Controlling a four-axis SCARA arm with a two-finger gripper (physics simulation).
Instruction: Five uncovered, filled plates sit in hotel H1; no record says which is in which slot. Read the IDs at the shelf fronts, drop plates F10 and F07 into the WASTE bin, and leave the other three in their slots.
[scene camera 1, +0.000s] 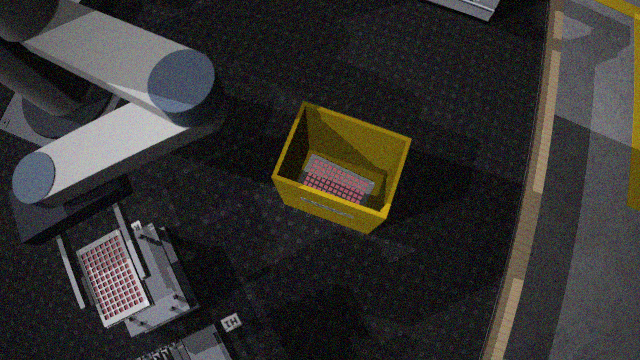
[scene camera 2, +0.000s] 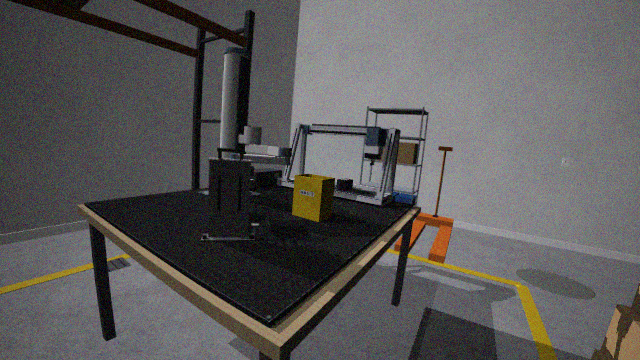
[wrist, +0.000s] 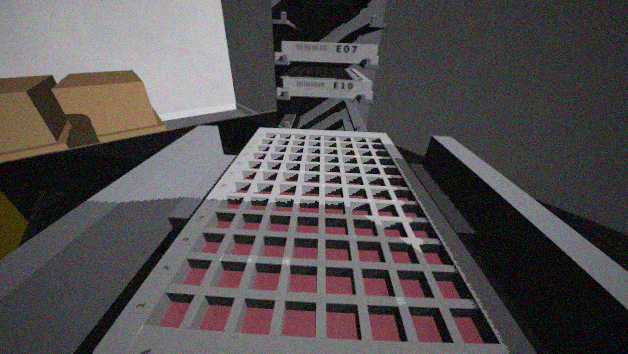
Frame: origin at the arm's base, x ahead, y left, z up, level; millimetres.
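Seen in the pictures: gripper, fingertip midpoint: (scene camera 1: 115, 292) (wrist: 322, 150); arm's base, origin of the base link: (scene camera 1: 71, 89).
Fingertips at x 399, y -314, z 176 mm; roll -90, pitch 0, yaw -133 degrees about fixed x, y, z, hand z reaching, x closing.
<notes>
Offsets run from my fingertips to a thing's middle. "pt": to the spot under its first point.
My gripper (scene camera 1: 113, 291) (wrist: 322, 150) is shut on a filled plate @(dx -18, dy +17, dz -11 mm) (scene camera 1: 105, 270) (wrist: 327, 225), white with red wells, held level between its two long fingers; its ID does not show. In the wrist view the plate is out in front of the hotel, whose shelves hold a plate reading E07 @(dx +122, dy -115, dz +39 mm) (wrist: 330, 52) and below it a plate reading E10 @(dx +122, dy -115, dz +11 mm) (wrist: 325, 88). Hotel H1 @(pt dx +124, dy -60, dz -156 mm) (scene camera 1: 207, 346) shows partly at the bottom edge of scene camera 1. The yellow WASTE bin @(dx +247, dy +288, dz -64 mm) (scene camera 1: 372, 140) (scene camera 2: 312, 200) has one red-welled plate @(dx +242, dy +284, dz -151 mm) (scene camera 1: 337, 175) on its floor.
A grey metal structure @(dx -15, dy +13, dz -129 mm) (scene camera 1: 162, 287) stands right beside the held plate, near the H1 sign @(dx +148, dy -5, dz -164 mm) (scene camera 1: 231, 322). Dark upright panels @(pt dx +175, dy -197, dz +29 mm) (scene camera 2: 222, 185) stand left of the bin. A gantry frame (scene camera 2: 390, 165) stands behind the bin. The wooden table edge (scene camera 1: 540, 160) runs along the right.
</notes>
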